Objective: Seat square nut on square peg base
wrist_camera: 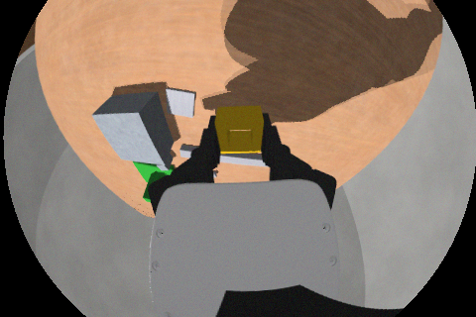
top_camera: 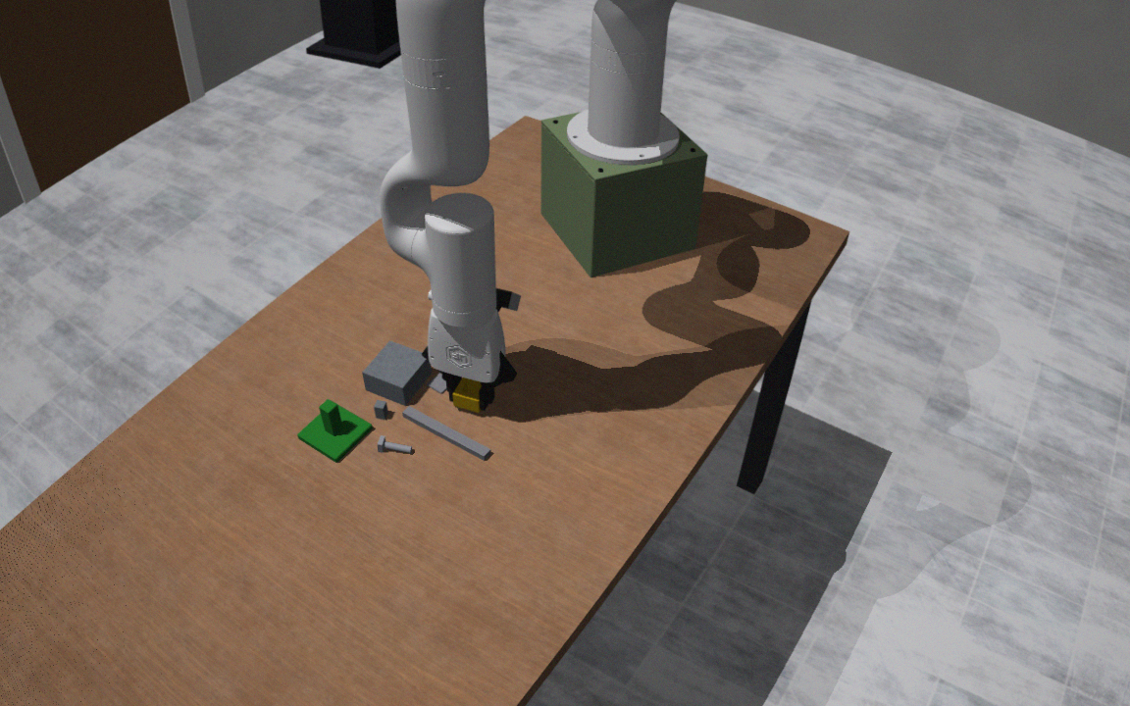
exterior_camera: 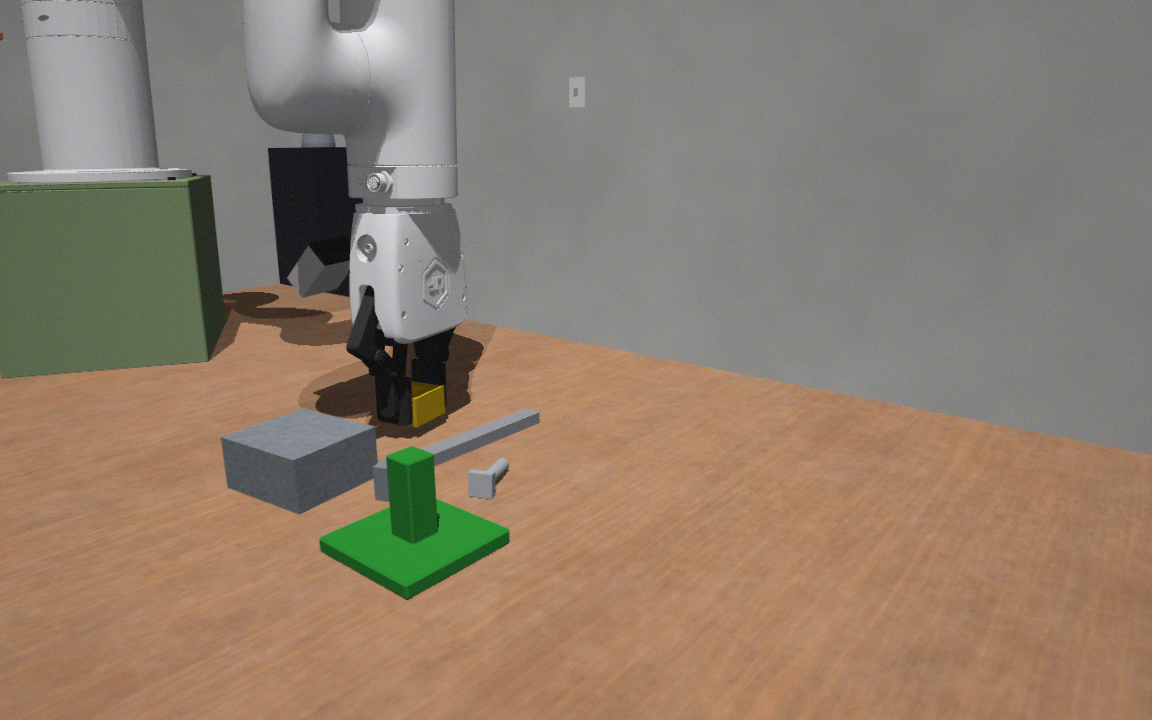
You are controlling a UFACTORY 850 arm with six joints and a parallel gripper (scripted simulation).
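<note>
Now: the grey cube 8 cm ahead of my hand, 10 cm to the right of it and 2 cm below it. The rest, counted from my hand: grey block: 1 cm ahead, 12 cm to the right, 1 cm below; then flat grey tile: 1 cm behind, 6 cm to the right, 3 cm below; then grey bar: 7 cm ahead, 3 cm below.
</note>
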